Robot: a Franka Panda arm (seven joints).
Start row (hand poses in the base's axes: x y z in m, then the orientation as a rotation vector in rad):
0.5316, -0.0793, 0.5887, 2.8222, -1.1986, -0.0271
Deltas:
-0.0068, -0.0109, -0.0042, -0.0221, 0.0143, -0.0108
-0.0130, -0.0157, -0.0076, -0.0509, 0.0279, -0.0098
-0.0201, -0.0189, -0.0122, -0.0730, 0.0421, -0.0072
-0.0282, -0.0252, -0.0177, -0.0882, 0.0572, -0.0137
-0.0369, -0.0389, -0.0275, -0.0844, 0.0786, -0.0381
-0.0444, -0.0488, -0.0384, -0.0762, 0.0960, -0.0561
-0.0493, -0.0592, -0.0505, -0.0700, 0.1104, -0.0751
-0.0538, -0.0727, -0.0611, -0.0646, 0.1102, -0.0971
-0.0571, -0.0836, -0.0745, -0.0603, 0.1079, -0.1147
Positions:
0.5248, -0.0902, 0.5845, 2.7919, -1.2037, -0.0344
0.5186, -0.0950, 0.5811, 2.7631, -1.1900, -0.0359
0.5115, -0.0982, 0.5765, 2.7407, -1.1762, -0.0421
0.5034, -0.1045, 0.5710, 2.7185, -1.1771, -0.0540
0.4947, -0.1182, 0.5612, 2.6994, -1.2070, -0.0867
0.4872, -0.1281, 0.5503, 2.6888, -1.2304, -0.1162
0.4823, -0.1385, 0.5382, 2.6767, -1.2548, -0.1405
0.4778, -0.1520, 0.5276, 2.6673, -1.2864, -0.1448
0.4745, -0.1629, 0.5142, 2.6604, -1.3120, -0.1453

